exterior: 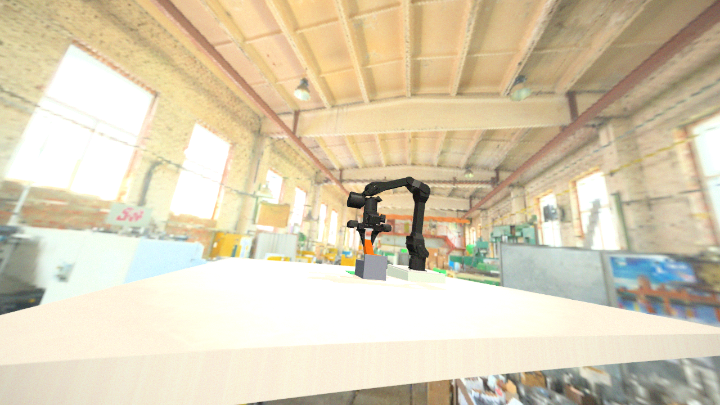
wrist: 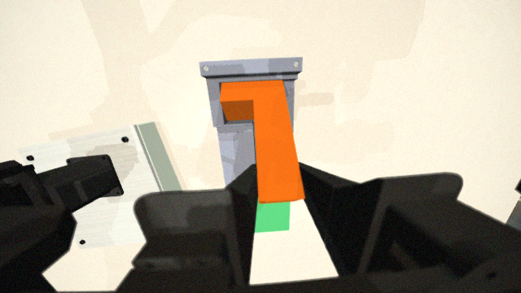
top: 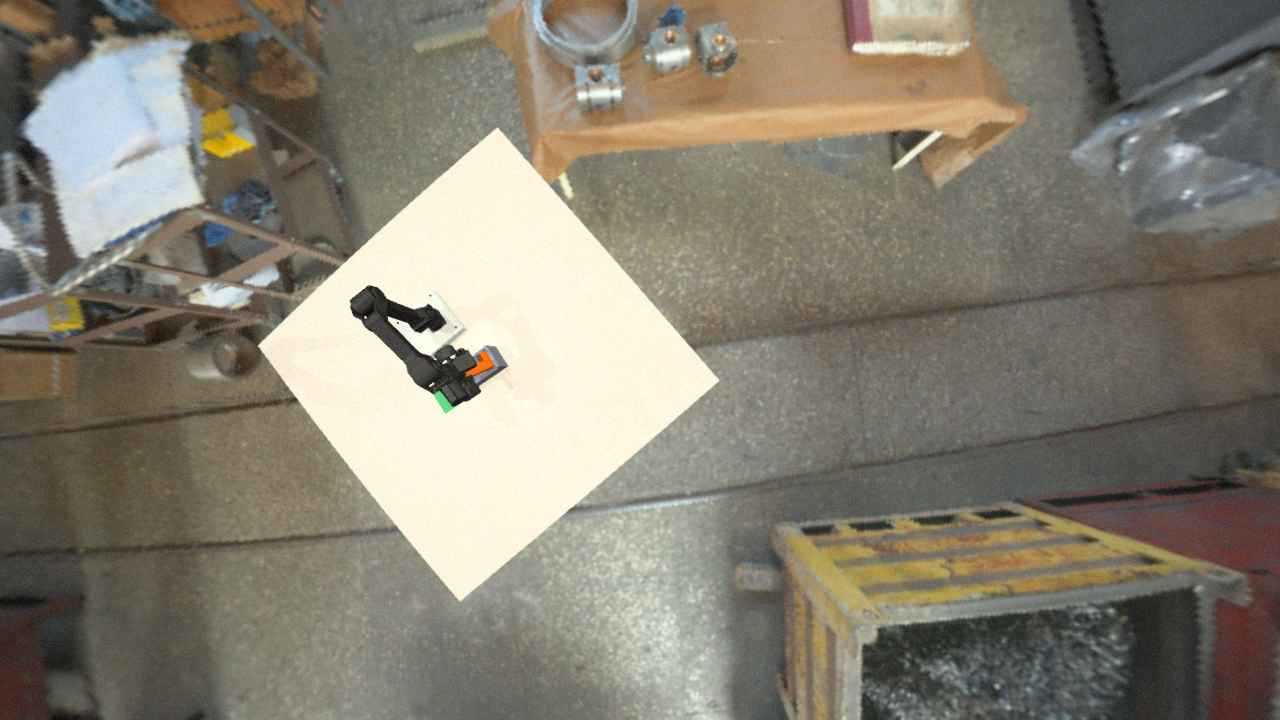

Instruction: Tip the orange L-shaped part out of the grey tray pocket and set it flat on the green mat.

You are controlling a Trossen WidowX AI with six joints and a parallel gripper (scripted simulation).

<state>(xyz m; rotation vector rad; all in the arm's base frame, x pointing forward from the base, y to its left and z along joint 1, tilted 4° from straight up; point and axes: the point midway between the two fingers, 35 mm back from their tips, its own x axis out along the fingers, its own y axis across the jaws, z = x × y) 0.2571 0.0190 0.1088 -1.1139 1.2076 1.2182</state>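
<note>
Right now my gripper tip is 20 mm past the green mat, 140 mm to the left of it and 140 mm above it. From my gripper tip the other things lie so: orange L-shaped part (10 mm behind, 30 mm to the left, 30 mm below).
</note>
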